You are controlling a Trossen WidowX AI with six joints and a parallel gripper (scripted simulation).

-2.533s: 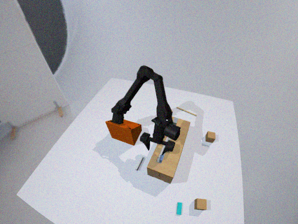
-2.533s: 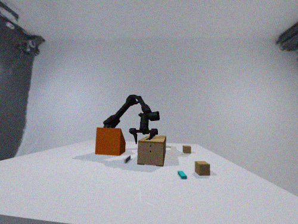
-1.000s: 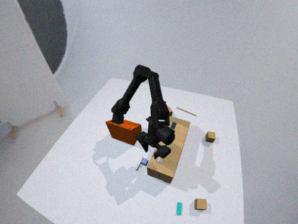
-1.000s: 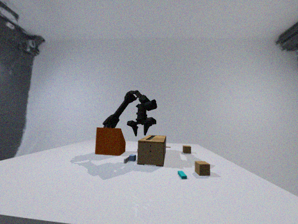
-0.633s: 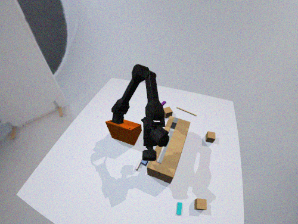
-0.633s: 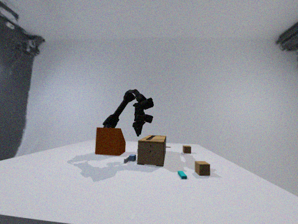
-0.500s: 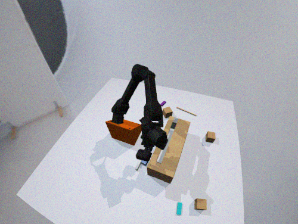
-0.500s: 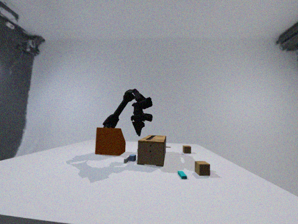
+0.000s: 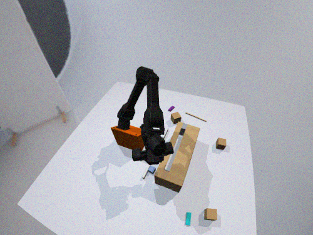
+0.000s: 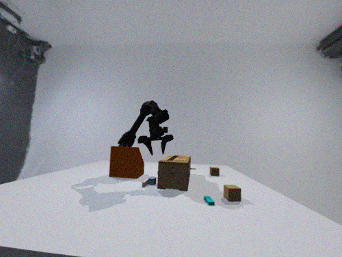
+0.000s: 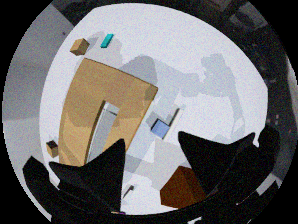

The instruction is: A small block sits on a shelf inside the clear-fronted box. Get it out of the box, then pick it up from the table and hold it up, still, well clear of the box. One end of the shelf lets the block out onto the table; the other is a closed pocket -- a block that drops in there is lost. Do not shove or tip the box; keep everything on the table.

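Right now the blue block is 14 cm below my gripper tip, 3 cm behind it and 1 cm to the left of it. From my gripper tip the other things lie so: thin wooden stick: 53 cm to the left, 15 cm below, 12 cm ahead; then tan box: 13 cm to the left, 9 cm below, 5 cm ahead.
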